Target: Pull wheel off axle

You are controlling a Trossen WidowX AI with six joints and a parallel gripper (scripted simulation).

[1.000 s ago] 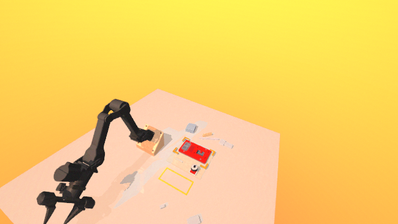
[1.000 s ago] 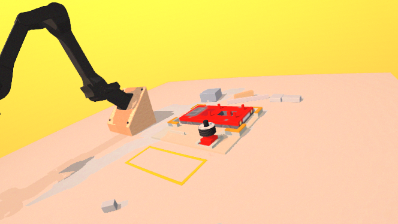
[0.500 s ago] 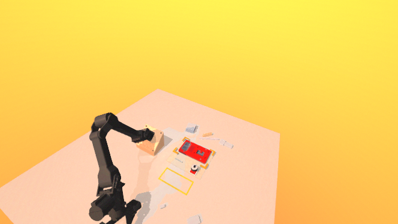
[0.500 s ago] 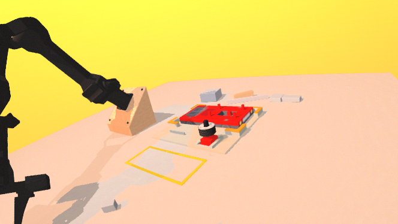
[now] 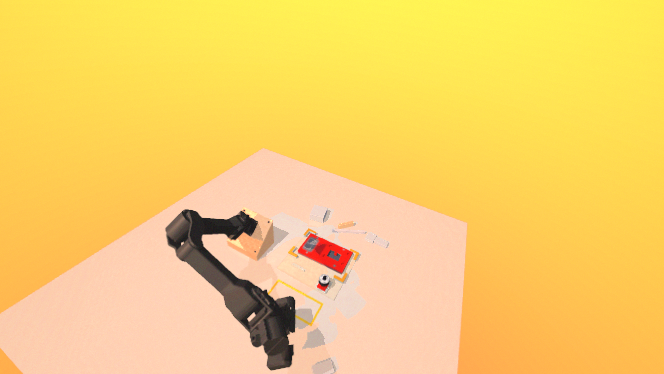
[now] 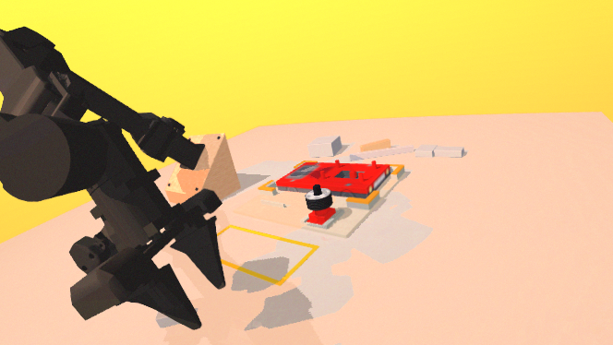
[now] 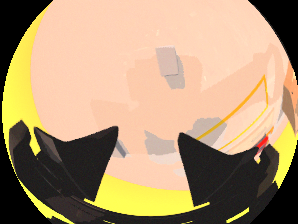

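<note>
The dark wheel lies 2 cm behind my gripper tip, 22 cm to the left of it and 1 cm above it. Round my gripper tip: black axle (2 cm behind, 22 cm to the left, 1 cm above).
</note>
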